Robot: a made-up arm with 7 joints. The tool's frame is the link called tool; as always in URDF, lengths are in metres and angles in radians.
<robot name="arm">
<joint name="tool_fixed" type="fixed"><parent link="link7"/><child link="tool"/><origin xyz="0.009 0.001 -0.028" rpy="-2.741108 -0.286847 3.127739"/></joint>
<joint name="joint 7" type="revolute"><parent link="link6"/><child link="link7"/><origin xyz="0.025 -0.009 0.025" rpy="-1.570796 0 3.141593"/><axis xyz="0 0 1"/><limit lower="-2.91" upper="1.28"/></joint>
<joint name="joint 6" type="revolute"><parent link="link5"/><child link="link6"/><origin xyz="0.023 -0.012 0.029" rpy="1.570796 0 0"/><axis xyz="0 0 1"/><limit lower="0.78" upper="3.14"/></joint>
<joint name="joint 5" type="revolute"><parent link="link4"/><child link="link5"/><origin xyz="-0.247 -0.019 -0.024" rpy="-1.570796 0 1.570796"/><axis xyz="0 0 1"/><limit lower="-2.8" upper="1.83"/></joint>
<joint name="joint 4" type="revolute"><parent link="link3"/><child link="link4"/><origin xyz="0.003 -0.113 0.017" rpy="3.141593 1.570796 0"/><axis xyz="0 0 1"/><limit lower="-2.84" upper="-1.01"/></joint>
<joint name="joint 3" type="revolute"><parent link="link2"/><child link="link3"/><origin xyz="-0.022 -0.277 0.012" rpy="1.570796 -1.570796 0"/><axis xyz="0 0 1"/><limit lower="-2.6" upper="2.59"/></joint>
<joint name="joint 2" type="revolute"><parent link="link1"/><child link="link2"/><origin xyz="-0.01 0.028 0.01" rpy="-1.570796 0 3.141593"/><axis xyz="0 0 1"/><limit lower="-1.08" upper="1.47"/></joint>
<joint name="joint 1" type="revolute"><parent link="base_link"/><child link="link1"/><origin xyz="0.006 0.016 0.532" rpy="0 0 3.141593"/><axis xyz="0 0 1"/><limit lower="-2.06" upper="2.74"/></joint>
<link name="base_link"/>
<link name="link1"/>
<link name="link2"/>
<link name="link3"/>
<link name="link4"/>
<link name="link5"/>
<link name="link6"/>
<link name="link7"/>
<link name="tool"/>
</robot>
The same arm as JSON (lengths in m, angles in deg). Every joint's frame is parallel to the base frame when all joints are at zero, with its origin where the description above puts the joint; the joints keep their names.
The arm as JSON. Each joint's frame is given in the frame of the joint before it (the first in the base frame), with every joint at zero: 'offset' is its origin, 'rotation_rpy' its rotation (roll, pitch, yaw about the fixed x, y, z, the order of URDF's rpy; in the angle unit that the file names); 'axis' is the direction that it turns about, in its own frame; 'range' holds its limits. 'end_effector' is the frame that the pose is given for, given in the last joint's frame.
{"length_unit": "m", "angle_unit": "deg", "chain": [
  {"id": "joint 1", "offset": [0.006, 0.016, 0.532], "rotation_rpy": [0.0, 0.0, 0.0], "axis": [0.0, 0.0, 1.0], "range": [-118.03, 156.99]},
  {"id": "joint 2", "offset": [0.01, -0.028, 0.01], "rotation_rpy": [0.0, 0.0, 0.0], "axis": [0.0, 1.0, 0.0], "range": [-61.88, 84.22]},
  {"id": "joint 3", "offset": [-0.022, 0.012, 0.277], "rotation_rpy": [0.0, 0.0, 0.0], "axis": [0.0, 0.0, 1.0], "range": [-148.97, 148.4]},
  {"id": "joint 4", "offset": [0.113, 0.003, 0.017], "rotation_rpy": [0.0, 0.0, 0.0], "axis": [0.0, -1.0, 0.0], "range": [-162.72, -57.87]},
  {"id": "joint 5", "offset": [-0.019, 0.024, 0.247], "rotation_rpy": [0.0, 0.0, 0.0], "axis": [0.0, 0.0, 1.0], "range": [-160.43, 104.85]},
  {"id": "joint 6", "offset": [0.023, -0.012, 0.029], "rotation_rpy": [0.0, 0.0, 0.0], "axis": [0.0, -1.0, 0.0], "range": [44.69, 179.91]},
  {"id": "joint 7", "offset": [0.025, -0.025, -0.009], "rotation_rpy": [0.0, 0.0, 0.0], "axis": [0.0, 0.0, -1.0], "range": [-166.73, 73.34]}
], "end_effector": {"offset": [-0.009, 0.001, 0.028], "rotation_rpy": [22.95, 16.44, 0.79]}}

